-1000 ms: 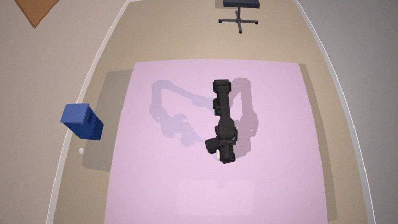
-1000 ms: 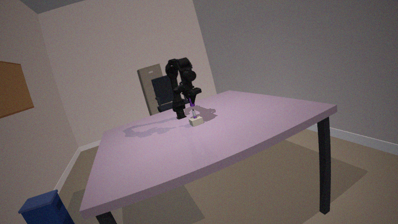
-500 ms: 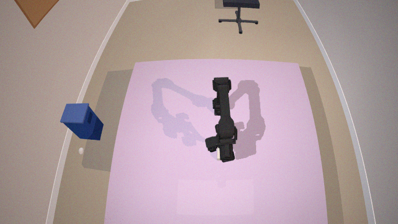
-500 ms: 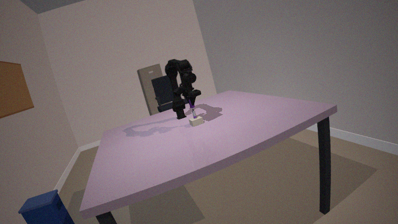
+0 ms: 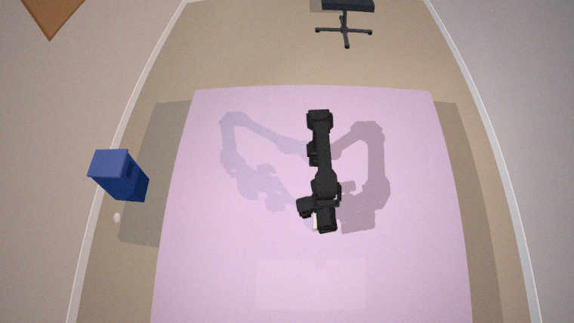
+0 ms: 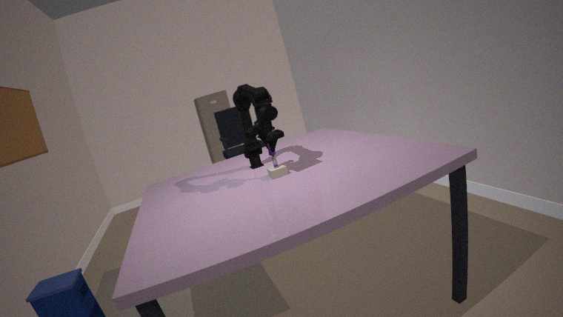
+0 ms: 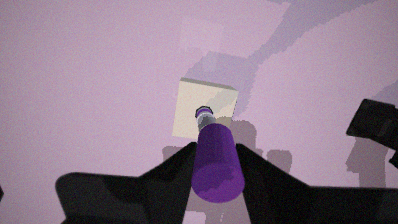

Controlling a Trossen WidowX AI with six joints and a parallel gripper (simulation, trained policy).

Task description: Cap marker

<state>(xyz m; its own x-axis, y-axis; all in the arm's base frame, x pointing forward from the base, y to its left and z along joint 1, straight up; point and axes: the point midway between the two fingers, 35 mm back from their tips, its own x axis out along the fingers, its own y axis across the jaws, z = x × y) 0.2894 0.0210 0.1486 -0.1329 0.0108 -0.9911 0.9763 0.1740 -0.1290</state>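
My gripper tip is 100 mm above the cream holder block. From my gripper tip the other things lie so: purple cap: 10 mm above.
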